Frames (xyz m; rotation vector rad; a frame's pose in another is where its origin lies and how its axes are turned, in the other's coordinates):
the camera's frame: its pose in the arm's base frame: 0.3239 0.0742 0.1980 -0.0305 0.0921 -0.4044
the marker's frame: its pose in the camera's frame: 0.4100 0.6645 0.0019 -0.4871 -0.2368 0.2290
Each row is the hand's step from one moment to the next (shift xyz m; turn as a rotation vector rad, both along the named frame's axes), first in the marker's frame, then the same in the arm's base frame.
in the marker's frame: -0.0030 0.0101 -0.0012 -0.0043 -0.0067 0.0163
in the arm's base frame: -0.0015 0.0083 -0.0064 -0.0053 0.0033 0.0170
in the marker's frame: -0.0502 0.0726 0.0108 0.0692 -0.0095 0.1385
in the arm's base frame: -0.0393 0.0732 -0.0317 0.0668 0.0552 0.1287
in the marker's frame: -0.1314 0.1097 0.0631 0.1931 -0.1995 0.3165
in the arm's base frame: -0.1145 0.1415 -0.0121 0.1617 -0.0288 0.3877
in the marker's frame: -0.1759 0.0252 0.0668 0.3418 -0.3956 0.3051
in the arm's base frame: -0.1706 0.0773 0.0309 0.2807 -0.2189 0.4896
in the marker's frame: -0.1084 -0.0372 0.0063 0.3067 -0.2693 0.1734
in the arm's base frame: -0.1126 -0.0151 0.0161 0.2644 -0.1758 0.3096
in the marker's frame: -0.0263 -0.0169 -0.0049 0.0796 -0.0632 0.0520
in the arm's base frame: -0.0284 -0.0137 0.0024 0.0696 -0.0363 0.0829
